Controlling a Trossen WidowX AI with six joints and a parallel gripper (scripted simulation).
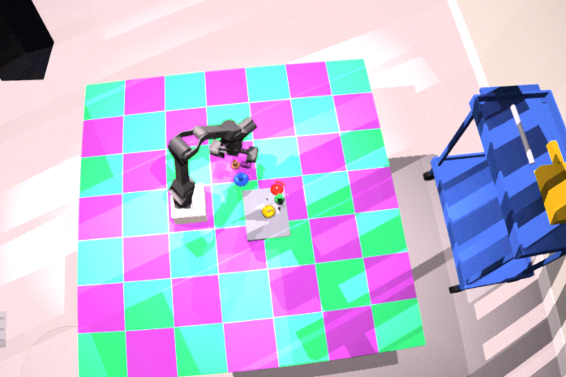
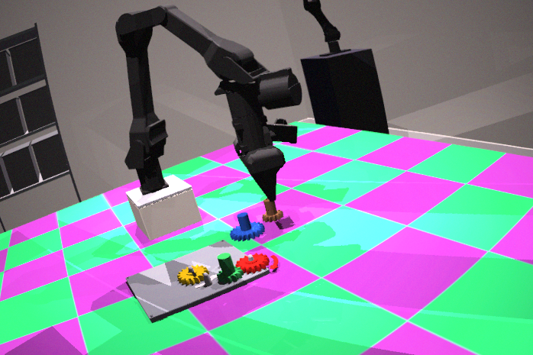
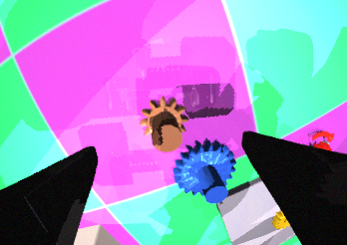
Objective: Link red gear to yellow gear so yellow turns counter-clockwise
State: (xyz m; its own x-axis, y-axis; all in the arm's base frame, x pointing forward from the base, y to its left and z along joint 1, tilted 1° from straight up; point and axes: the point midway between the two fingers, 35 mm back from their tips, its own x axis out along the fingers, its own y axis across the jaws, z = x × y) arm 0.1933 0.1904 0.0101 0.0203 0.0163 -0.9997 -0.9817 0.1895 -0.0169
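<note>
My gripper tip is 40 mm above the orange gear. Also, from my gripper tip: red gear 170 mm ahead, 110 mm to the right, 40 mm below; then blue gear 20 mm ahead, 60 mm to the right, 40 mm below; then red arrow 180 mm ahead, 80 mm to the right, 40 mm below.
</note>
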